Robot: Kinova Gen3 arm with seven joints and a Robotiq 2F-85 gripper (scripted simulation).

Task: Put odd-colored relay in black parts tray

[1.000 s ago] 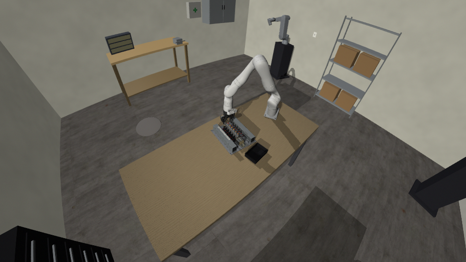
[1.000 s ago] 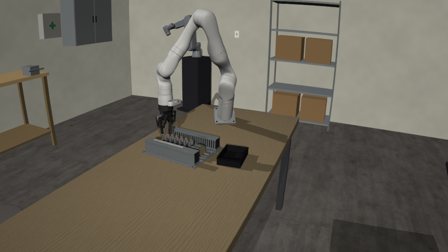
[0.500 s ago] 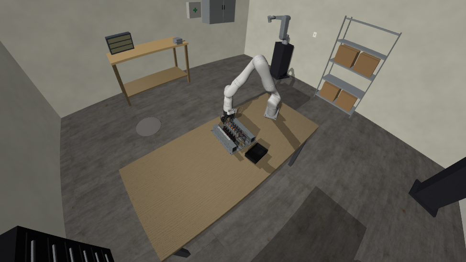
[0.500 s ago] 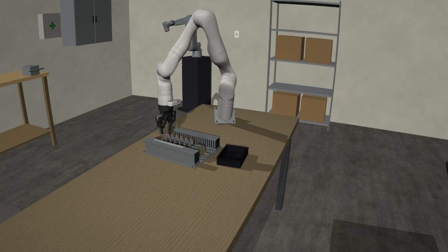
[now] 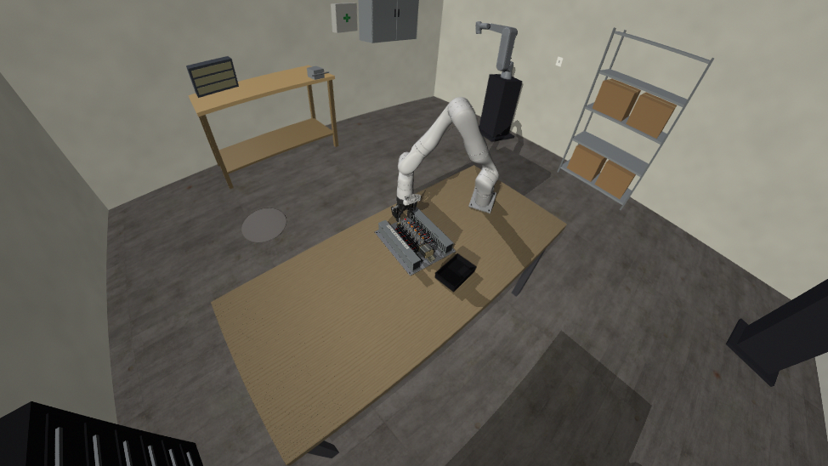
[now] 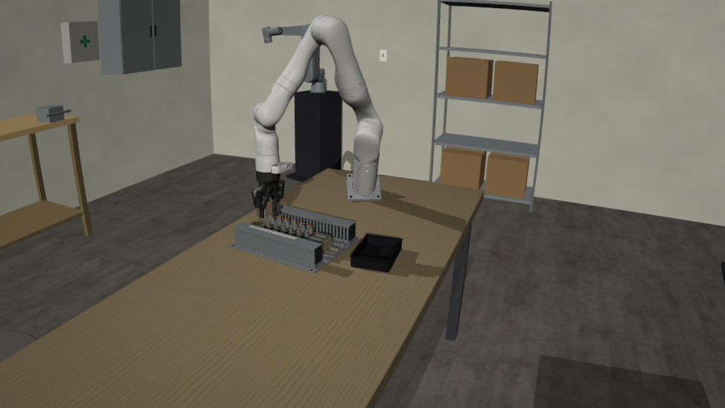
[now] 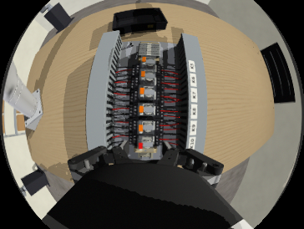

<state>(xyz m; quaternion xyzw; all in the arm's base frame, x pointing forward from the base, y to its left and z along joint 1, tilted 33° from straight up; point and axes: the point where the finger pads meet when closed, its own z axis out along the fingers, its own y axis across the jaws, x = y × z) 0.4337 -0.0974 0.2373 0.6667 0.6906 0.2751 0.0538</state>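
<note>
The relay is 40 mm below my hand. Also, from my hand: black parts tray (360 mm to the left, 90 mm behind, 70 mm below).
</note>
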